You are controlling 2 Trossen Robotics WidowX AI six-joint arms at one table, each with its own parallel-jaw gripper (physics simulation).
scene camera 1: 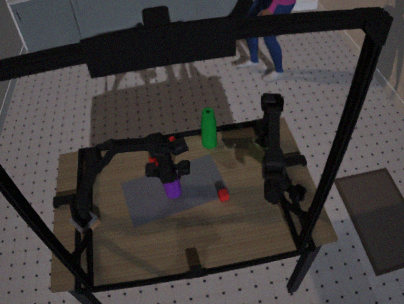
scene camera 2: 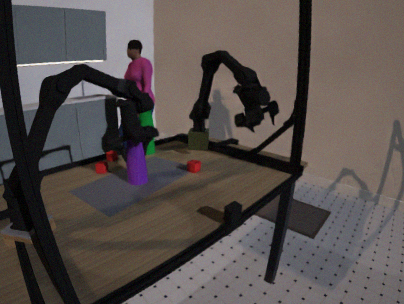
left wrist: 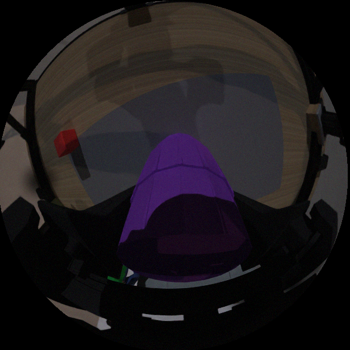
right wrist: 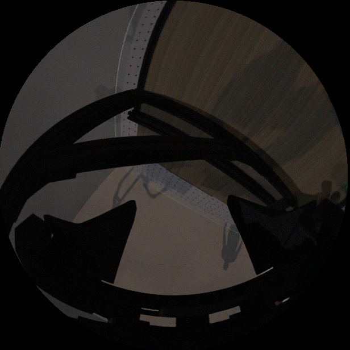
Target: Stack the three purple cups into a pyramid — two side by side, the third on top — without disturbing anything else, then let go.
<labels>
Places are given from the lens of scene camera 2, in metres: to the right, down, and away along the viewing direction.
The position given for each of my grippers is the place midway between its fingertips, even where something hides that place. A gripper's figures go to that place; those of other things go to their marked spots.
my left gripper (scene camera 2: 135,158): -0.24, 0.03, 0.85
my right gripper (scene camera 2: 264,128): 0.26, -0.10, 0.99
grey mat (scene camera 2: 111,194): -0.30, 0.14, 0.77
</labels>
